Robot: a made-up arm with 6 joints.
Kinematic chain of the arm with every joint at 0, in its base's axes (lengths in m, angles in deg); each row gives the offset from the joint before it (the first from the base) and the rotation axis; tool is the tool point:
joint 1: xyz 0 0 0.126 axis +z
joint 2: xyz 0 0.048 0 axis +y
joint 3: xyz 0 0 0.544 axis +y
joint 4: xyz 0 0 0.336 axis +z
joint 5: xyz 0 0 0 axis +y
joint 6: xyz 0 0 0.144 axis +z
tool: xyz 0 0 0
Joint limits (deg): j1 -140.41..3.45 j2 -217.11..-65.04 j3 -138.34..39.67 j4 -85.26..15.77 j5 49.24..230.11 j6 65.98..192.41
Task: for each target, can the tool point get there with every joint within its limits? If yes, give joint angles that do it. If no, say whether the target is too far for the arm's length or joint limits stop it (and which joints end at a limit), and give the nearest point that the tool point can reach.
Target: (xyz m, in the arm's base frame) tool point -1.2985 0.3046 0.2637
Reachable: no: too far | nearest point -0.9584 0.2248 0.2276 | short by 0.351 m
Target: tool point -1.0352 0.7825 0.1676
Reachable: no: too far | nearest point -0.7891 0.5965 0.1577 | short by 0.309 m
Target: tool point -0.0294 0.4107 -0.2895
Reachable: yes | joints -82.10 -115.86 -92.31 -54.49 169.83 124.03
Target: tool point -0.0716 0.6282 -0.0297
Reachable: yes | joints -86.06 -84.28 -84.46 -58.02 141.36 178.31
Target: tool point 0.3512 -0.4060 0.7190
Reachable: no: joint limits stop it (at a limit: joint 2, joint 3, joint 4, joint 5) | nearest point 0.3097 -0.3580 0.1125 | short by 0.610 m
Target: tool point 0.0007 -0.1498 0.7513
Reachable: no: joint limits stop it (at a limit: joint 1, joint 2, joint 3) | nearest point -0.5005 -0.0249 0.6791 | short by 0.522 m
